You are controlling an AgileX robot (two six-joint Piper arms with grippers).
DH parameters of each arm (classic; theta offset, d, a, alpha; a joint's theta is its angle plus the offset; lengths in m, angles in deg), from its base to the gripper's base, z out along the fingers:
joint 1: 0 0.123 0 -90
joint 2: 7.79 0 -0.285 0
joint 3: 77.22 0 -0.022 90
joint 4: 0 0.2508 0 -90
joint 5: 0 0 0.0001 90
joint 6: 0 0.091 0 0
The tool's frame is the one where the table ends.
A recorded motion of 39 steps. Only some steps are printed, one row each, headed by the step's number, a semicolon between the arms.
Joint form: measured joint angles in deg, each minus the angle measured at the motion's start. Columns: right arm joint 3, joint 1, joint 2, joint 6, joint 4, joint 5; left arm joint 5, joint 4, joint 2, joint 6, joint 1, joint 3.
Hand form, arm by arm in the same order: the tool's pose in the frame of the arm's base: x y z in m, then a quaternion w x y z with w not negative. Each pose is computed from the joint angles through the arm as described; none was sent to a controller.
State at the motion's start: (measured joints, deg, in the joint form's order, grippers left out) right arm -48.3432 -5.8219 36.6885 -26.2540 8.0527 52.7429; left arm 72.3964 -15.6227 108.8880 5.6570 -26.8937 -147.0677
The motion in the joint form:
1: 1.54 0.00 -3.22 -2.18 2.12 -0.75; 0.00 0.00 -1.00 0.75 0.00 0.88
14: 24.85 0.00 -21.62 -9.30 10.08 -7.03; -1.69 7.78 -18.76 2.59 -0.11 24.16
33: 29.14 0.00 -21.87 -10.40 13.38 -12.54; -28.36 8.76 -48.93 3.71 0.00 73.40
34: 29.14 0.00 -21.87 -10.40 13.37 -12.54; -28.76 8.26 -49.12 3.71 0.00 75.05
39: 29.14 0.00 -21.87 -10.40 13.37 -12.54; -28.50 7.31 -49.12 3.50 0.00 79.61
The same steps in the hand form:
1: 0.0931 0.0033 0.3612 0.47504 -0.15729 0.86404 -0.05499; 0.3178 -0.1874 0.5258 0.47047 0.27367 0.80963 -0.21968
14: 0.0541 0.0149 0.2677 0.49944 -0.18137 0.84675 -0.02624; 0.2618 -0.1466 0.5274 0.45916 0.27586 0.83203 -0.14425
33: 0.0601 0.0155 0.2524 0.51538 -0.16521 0.84078 -0.01308; 0.1791 -0.0993 0.4494 0.51877 0.24906 0.80596 -0.13882
34: 0.0601 0.0155 0.2524 0.51536 -0.16524 0.84079 -0.01316; 0.1797 -0.1002 0.4417 0.51029 0.24858 0.81104 -0.14154
39: 0.0601 0.0155 0.2524 0.51536 -0.16524 0.84079 -0.01316; 0.1820 -0.1025 0.4163 0.47293 0.24908 0.83279 -0.14405

